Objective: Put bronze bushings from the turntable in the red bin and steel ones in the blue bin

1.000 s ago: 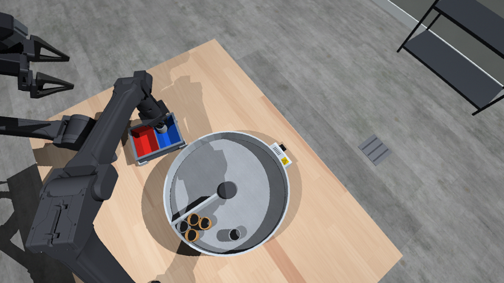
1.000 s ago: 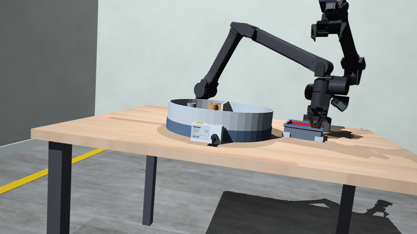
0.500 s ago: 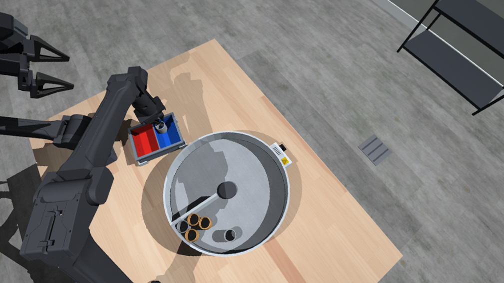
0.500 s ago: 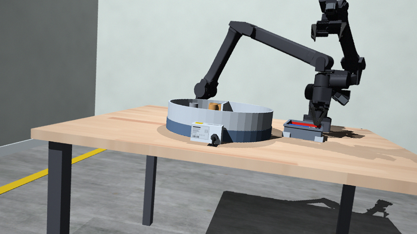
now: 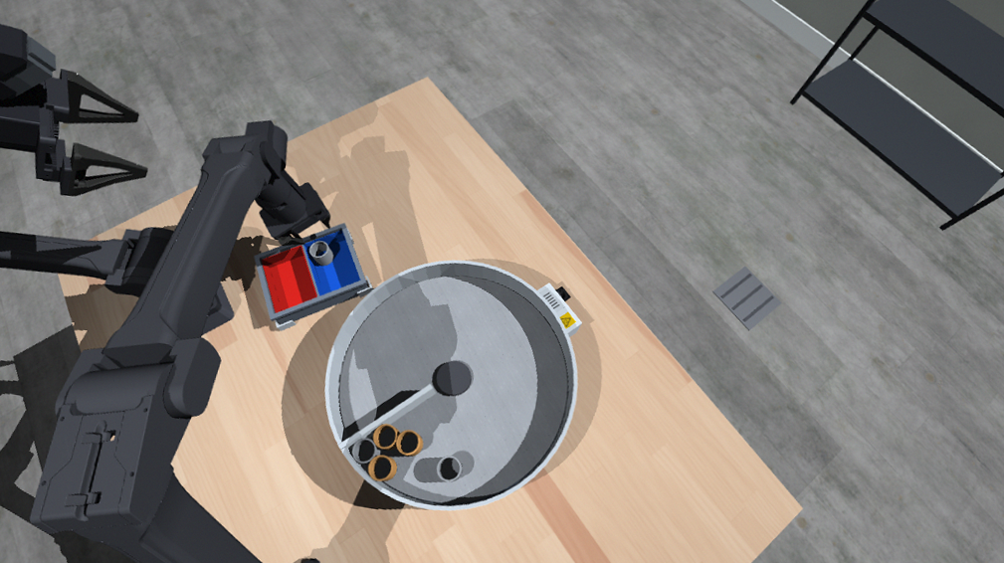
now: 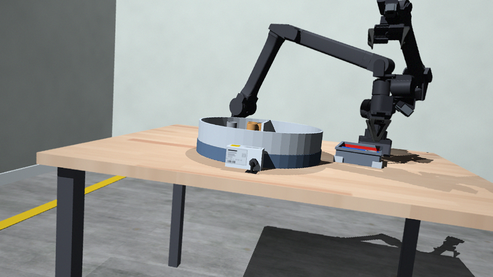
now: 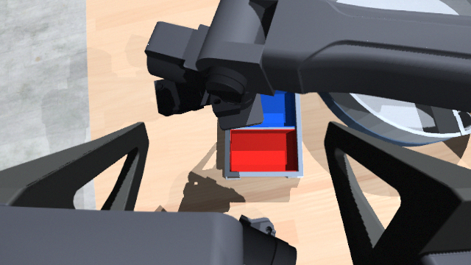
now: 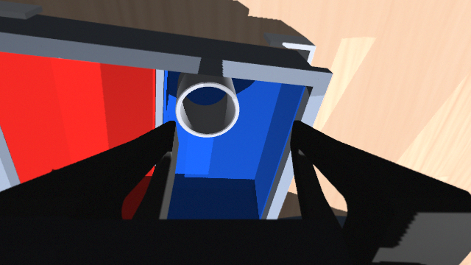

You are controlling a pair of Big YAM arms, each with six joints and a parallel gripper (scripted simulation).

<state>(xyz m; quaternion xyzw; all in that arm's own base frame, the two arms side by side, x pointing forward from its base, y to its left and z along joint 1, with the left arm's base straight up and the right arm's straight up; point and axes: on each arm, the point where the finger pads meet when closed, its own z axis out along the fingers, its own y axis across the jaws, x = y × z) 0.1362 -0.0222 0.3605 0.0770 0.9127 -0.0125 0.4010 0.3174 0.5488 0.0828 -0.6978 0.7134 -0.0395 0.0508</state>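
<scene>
Now: the blue bin 5 cm to the right of my right hand and 7 cm below it. Also, from my right hand: red bin 8 cm behind, 4 cm to the right, 7 cm below; grey tray 4 cm behind, 5 cm to the right, 6 cm below.
</scene>
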